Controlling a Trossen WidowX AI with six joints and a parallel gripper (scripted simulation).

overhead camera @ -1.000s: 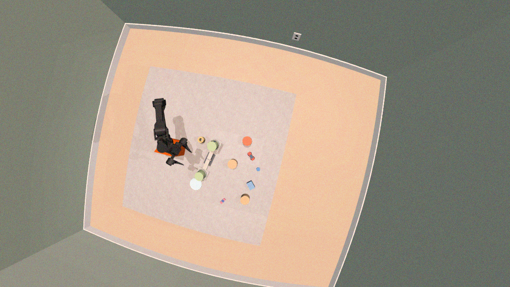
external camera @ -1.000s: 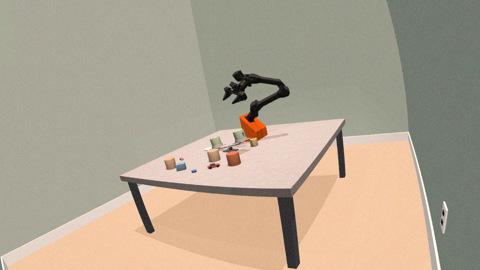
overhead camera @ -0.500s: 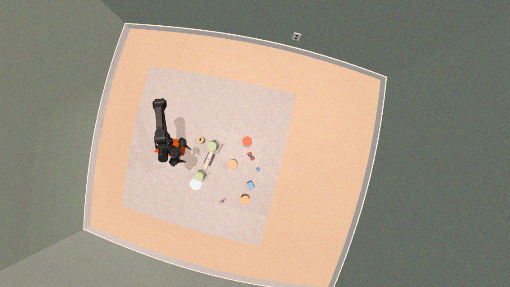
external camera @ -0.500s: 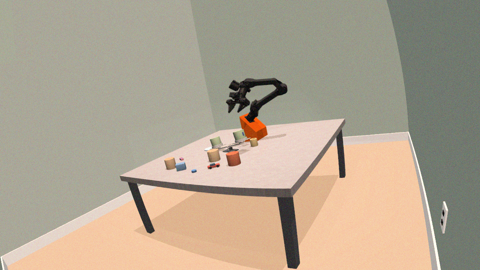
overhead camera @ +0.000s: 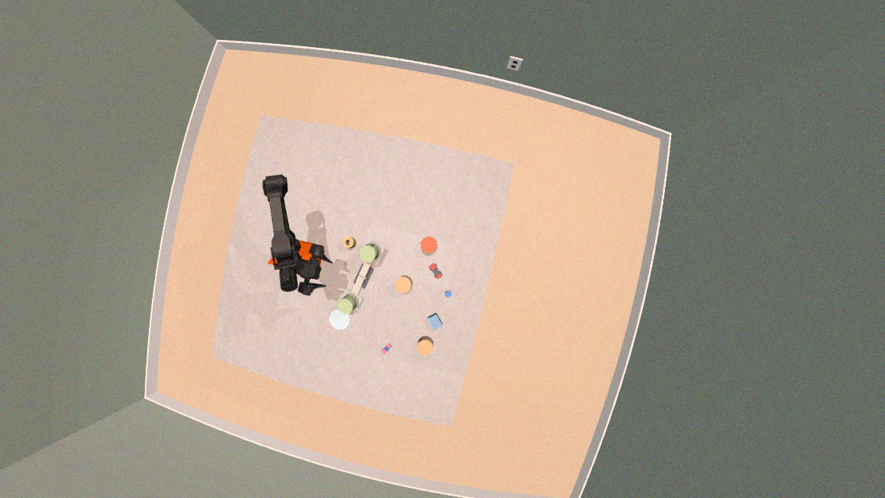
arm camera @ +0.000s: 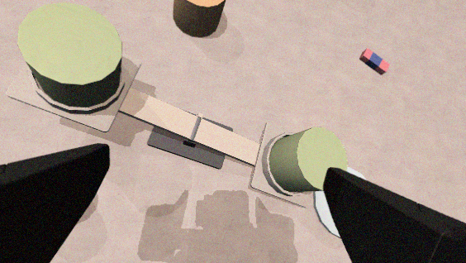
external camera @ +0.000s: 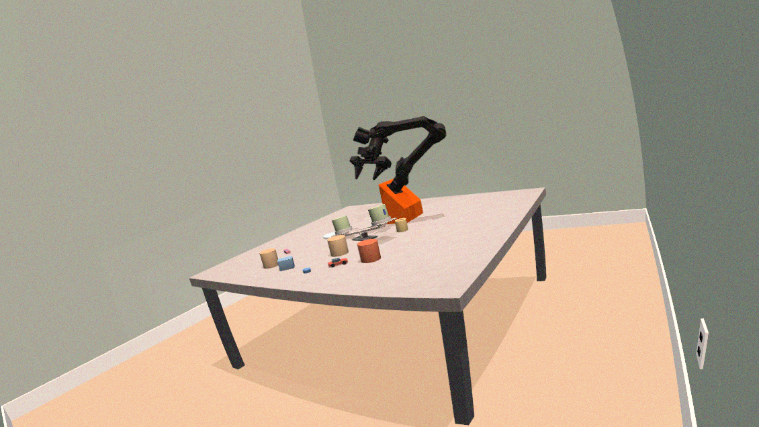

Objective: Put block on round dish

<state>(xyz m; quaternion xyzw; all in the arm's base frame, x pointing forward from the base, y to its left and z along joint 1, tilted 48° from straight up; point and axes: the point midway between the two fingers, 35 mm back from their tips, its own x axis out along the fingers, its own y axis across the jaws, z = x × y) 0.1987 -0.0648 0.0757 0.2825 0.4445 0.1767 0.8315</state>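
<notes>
Now: the green block 200 mm below my gripper tip, 130 mm to the right of it and 60 mm ahead of it. The rest, counted from my gripper tip: yellow ring 210 mm below, 130 mm to the left, 20 mm behind; white round dish 240 mm below, 230 mm to the right, 30 mm ahead; red cylinder 340 mm ahead, 230 mm to the left, 200 mm below.
</notes>
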